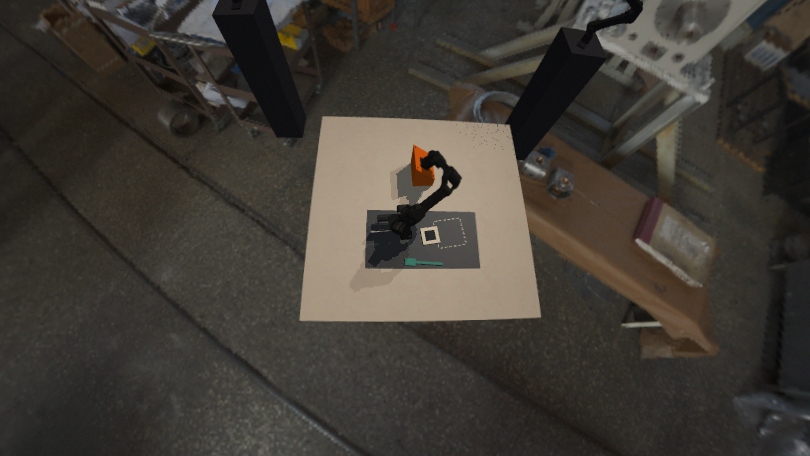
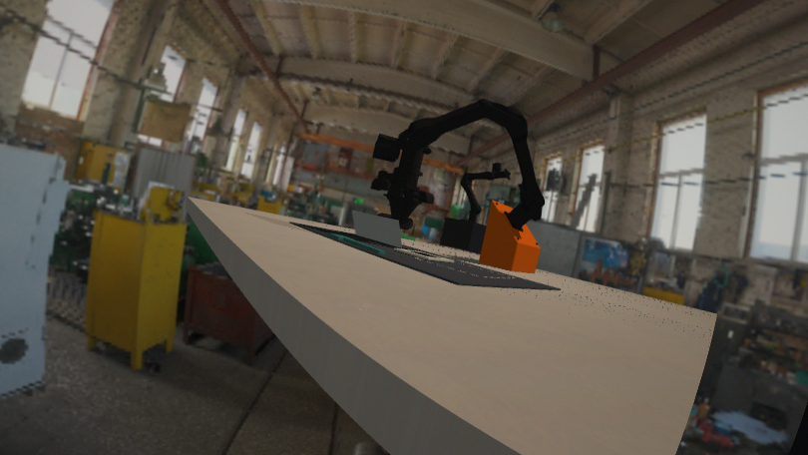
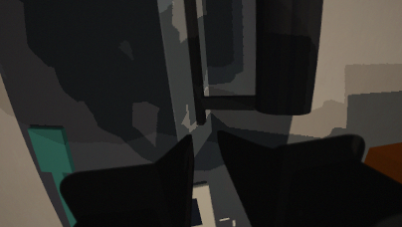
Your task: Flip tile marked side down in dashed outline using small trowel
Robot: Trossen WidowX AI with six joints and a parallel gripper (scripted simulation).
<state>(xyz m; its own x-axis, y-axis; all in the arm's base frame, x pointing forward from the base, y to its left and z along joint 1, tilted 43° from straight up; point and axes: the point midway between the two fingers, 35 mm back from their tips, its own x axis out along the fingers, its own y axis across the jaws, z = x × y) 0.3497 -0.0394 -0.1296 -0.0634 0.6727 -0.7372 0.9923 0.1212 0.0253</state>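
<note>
Now: the dark mat 12 cm to the left of my gripper tip, 8 cm below it and 5 cm ahead of it. Round my gripper tip: tile: 16 cm to the left, 6 cm below, 3 cm ahead.
</note>
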